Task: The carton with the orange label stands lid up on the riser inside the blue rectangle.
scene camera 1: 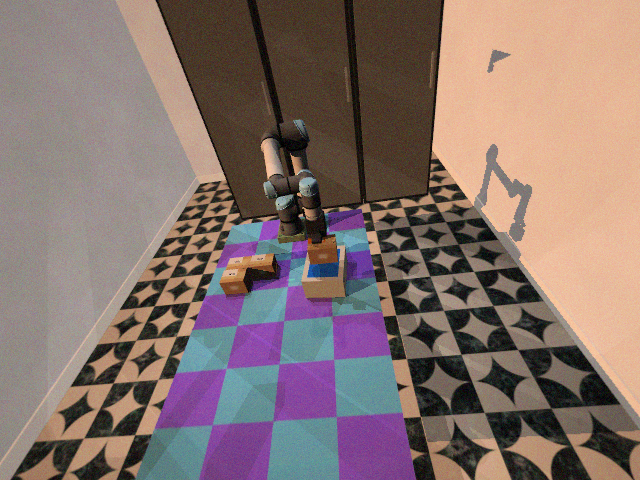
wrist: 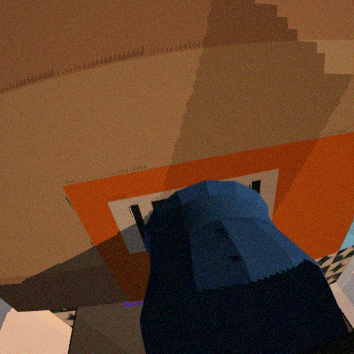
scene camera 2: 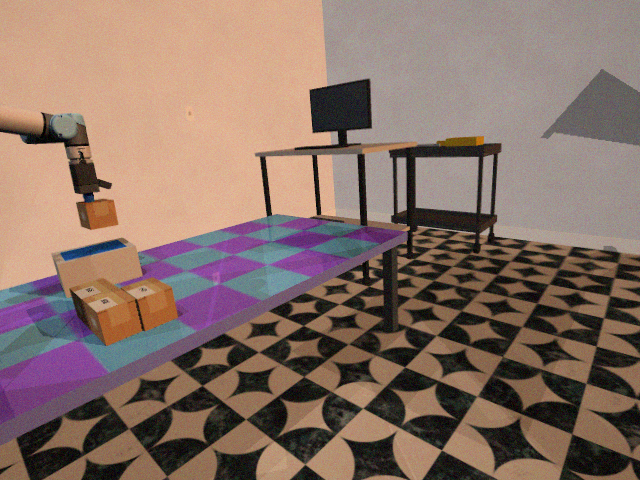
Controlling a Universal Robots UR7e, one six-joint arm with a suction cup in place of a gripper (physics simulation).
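Seen in the pictures: hand, tool point: [wrist: 198, 206] [scene camera 2: 90, 205]; arm's base, link origin: [scene camera 1: 292, 228].
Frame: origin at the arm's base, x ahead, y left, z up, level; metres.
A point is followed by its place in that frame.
Observation:
My suction gripper [scene camera 1: 316, 239] @(y 0.225, x 0.449, z 0.234 m) [scene camera 2: 88, 197] [wrist: 212, 200] is shut on the carton with the orange label [scene camera 1: 322, 252] @(y 0.240, x 0.515, z 0.221 m) [scene camera 2: 98, 214] @(y 0.173, x 0.457, z 0.204 m) [wrist: 95, 135]. The orange label [wrist: 305, 200] @(y 0.197, x 0.456, z 0.247 m) shows on the lid under the cup in the wrist view. The carton hangs about upright, lid up, with a gap between it and the pale riser [scene camera 1: 324, 288] @(y 0.220, x 0.549, z 0.021 m) [scene camera 2: 100, 267] @(y 0.125, x 0.411, z 0.027 m). The blue rectangle [scene camera 1: 323, 270] @(y 0.222, x 0.479, z 0.073 m) [scene camera 2: 93, 250] @(y 0.209, x 0.420, z 0.073 m) is on the riser's top. In scene camera 1 the carton hides the rear part of the rectangle.
Three cartons with white labels [scene camera 1: 235, 281] @(y -0.242, x 0.470, z 0.043 m) [scene camera 1: 264, 264] @(y -0.105, x 0.365, z 0.046 m) [scene camera 2: 113, 320] @(y -0.323, x 0.316, z 0.011 m) [scene camera 2: 157, 304] @(y -0.330, x 0.426, z 0.013 m) stand close together on the checkered table [scene camera 1: 307, 338] @(y 0.137, x 0.772, z -0.047 m) [scene camera 2: 217, 279] @(y -0.167, x 0.695, z -0.047 m), beside the riser. A desk with a monitor [scene camera 2: 340, 105] and a dark cart [scene camera 2: 444, 150] stand farther off.

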